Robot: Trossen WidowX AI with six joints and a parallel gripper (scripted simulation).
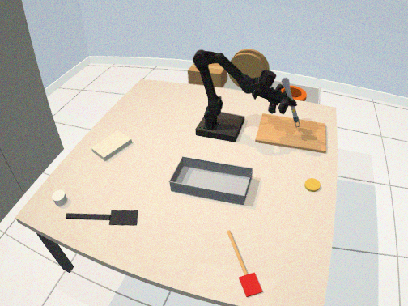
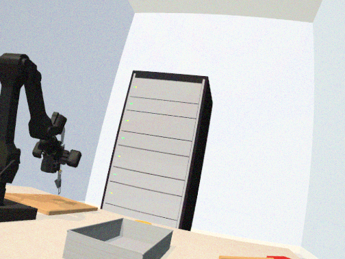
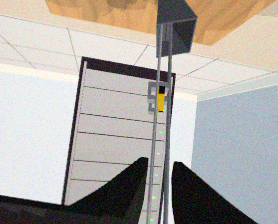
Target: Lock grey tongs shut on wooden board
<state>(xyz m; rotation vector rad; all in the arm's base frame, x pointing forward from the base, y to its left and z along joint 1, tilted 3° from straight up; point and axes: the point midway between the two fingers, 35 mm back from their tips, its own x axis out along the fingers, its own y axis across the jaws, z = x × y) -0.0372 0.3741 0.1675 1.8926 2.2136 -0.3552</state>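
Now: gripper tip 170 mm above the wooden board. The rest, counted from my gripper tip: grey roasting tin (410 mm ahead, 340 mm to the right, 150 mm below); yellow disc (360 mm ahead, 90 mm to the left, 160 mm below); yellow lock piece (10 mm ahead, 10 mm to the right, 30 mm below).
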